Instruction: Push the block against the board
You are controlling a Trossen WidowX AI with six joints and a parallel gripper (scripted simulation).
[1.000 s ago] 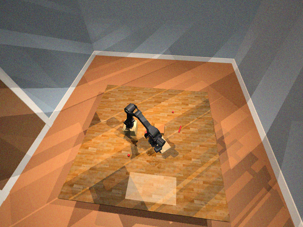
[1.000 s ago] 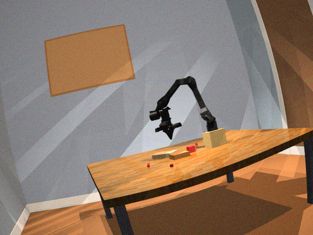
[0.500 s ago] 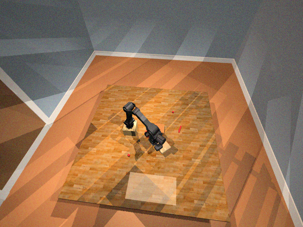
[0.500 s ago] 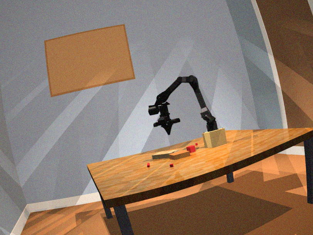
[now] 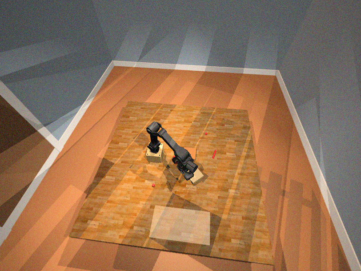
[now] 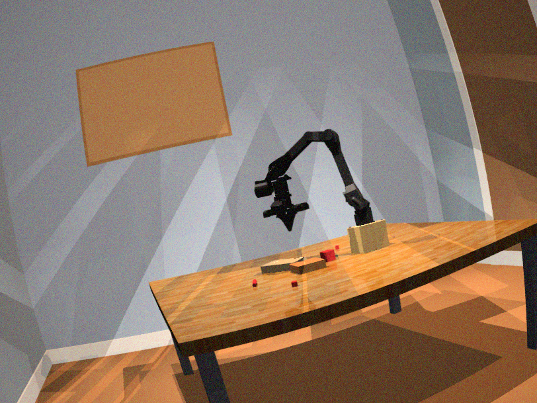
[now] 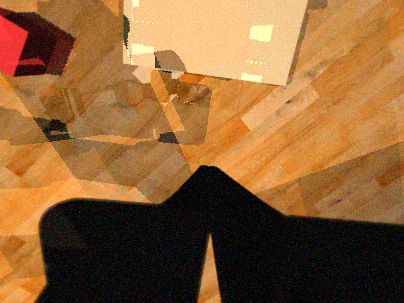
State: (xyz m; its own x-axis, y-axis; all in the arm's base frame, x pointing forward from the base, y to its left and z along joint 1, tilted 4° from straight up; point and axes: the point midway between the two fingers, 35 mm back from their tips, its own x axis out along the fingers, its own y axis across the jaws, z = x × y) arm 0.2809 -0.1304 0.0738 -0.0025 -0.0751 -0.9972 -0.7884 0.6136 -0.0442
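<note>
My gripper tip is 120 mm above the pale flat block, 80 mm to the right of it and 60 mm short of it. Also, from my gripper tip: brown board: 230 mm to the left, 120 mm below, 10 mm behind; then red cube: 140 mm to the left, 110 mm below, 110 mm behind; then red stick: 300 mm to the left, 190 mm ahead, 130 mm below.
</note>
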